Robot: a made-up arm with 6 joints.
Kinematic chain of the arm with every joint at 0, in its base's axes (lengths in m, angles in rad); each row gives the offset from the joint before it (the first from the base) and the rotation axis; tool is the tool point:
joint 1: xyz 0 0 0.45 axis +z
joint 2: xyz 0 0 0 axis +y
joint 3: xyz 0 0 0.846 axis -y
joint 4: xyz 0 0 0 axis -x
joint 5: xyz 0.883 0 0 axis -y
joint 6: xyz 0 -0.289 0 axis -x
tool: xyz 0 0 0
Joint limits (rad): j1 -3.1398..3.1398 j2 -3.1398..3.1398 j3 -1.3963..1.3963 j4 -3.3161..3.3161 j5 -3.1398..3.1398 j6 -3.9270..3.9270
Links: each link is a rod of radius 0.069 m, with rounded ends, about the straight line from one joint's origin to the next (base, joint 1, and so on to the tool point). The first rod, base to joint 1, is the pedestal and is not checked.
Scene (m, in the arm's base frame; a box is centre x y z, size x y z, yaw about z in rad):
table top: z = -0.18
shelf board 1: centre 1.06 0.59 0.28 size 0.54 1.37 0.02 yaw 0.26
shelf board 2: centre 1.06 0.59 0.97 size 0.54 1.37 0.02 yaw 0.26
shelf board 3: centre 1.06 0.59 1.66 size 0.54 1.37 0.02 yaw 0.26
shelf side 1: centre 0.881 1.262 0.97 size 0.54 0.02 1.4 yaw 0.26
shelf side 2: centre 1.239 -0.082 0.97 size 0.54 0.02 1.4 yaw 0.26
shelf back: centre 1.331 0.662 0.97 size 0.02 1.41 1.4 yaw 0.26
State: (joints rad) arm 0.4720 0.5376 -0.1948 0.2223 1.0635 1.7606
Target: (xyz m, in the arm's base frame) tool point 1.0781 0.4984 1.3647
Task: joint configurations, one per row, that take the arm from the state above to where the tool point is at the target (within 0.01 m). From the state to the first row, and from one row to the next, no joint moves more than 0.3 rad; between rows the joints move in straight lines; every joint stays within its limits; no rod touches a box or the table.
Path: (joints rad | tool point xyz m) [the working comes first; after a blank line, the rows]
Joints at the target: 0.6587 0.3308 0.3318 0.4042 1.0635 1.7606
Straight joint move there: touches shelf board 2.

1: 0.5324 0.3643 -0.4083 0.1532 1.0635 1.7606 | 0.9760 0.2435 0.6557
2: 0.5929 0.1910 -0.6219 0.0842 1.0635 1.7606 | 0.8121 0.1999 0.6560
3: 0.6533 0.0176 -0.8354 0.0151 1.0635 1.7606 | 0.6513 0.1346 0.6336
4: 0.8029 -0.1254 -0.5390 0.1409 1.0635 1.7606 | 0.7053 0.3185 0.9716
5: 0.9525 -0.2685 -0.2426 0.2667 1.0635 1.7606 | 0.6076 0.3732 1.3647
6: 0.8546 -0.0687 -0.0511 0.3125 1.0635 1.7606 | 0.7479 0.4404 1.3984
7: 0.7566 0.1310 0.1403 0.3584 1.0635 1.7606 | 0.9075 0.4845 1.3983
8: 0.6587 0.3308 0.3318 0.4042 1.0635 1.7606 | 1.0781 0.4985 1.3647

